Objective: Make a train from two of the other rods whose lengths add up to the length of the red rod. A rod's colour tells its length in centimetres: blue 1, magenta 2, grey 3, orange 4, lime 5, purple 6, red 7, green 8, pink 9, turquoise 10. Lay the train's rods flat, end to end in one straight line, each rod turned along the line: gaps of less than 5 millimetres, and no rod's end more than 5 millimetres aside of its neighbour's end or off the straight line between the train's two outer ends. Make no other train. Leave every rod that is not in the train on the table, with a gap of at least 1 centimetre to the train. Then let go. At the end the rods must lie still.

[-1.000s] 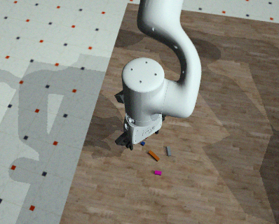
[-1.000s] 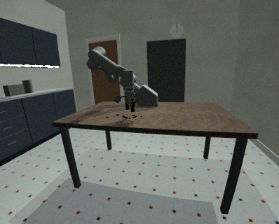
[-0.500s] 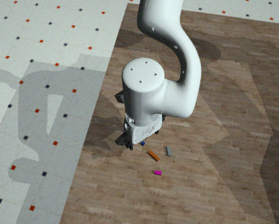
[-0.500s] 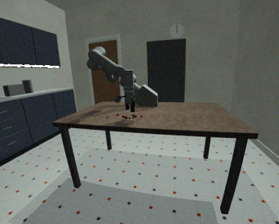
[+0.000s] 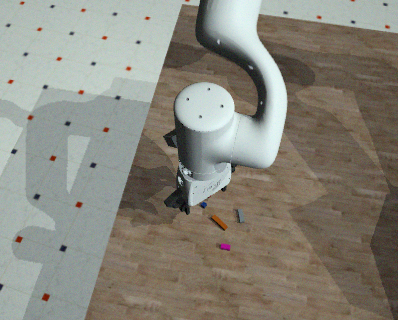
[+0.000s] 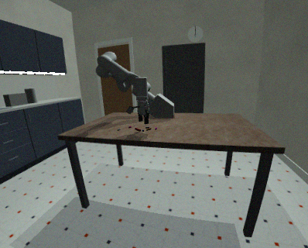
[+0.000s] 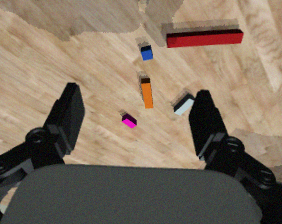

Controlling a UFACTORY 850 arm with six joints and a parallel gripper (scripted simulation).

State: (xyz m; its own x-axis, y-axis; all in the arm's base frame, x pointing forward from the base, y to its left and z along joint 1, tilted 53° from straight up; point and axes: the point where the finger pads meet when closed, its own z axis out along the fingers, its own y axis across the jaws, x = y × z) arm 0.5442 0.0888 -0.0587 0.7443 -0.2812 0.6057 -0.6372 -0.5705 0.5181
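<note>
The grey rod lies 10 mm ahead of my hand, 210 mm to the right of it and 70 mm below it. From my hand the other things lie so: blue rod: 10 mm to the right, 70 mm below; then orange rod: 40 mm behind, 20 mm to the left, 70 mm below; then red rod: 20 mm behind, 60 mm to the right, 70 mm below.
</note>
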